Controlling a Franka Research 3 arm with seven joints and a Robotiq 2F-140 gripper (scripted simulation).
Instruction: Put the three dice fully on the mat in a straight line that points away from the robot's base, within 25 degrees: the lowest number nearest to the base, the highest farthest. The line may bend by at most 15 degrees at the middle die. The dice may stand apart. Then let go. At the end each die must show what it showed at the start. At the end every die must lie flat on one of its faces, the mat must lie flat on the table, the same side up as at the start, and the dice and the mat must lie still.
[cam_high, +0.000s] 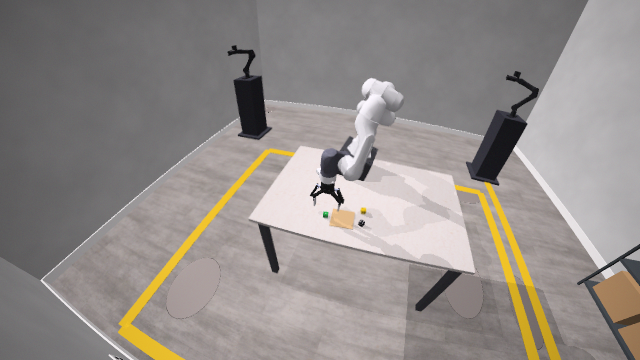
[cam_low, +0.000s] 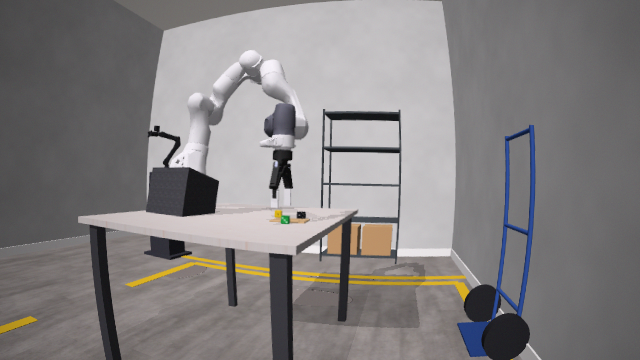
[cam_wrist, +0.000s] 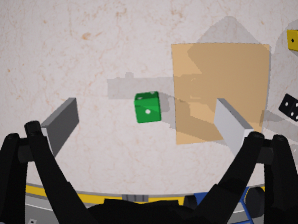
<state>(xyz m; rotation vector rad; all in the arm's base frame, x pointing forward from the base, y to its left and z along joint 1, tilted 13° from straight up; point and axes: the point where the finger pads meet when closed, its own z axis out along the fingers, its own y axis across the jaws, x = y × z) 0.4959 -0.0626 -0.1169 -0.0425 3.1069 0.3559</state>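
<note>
Now: the yellow die 100 mm behind my hand, 220 mm to the left of it and 60 mm below it. From my hand the other things lie so: black die: 10 mm ahead, 230 mm to the left, 60 mm below; then green die: 20 mm ahead, 60 mm below; then tan mat: 110 mm to the left, 70 mm below.
</note>
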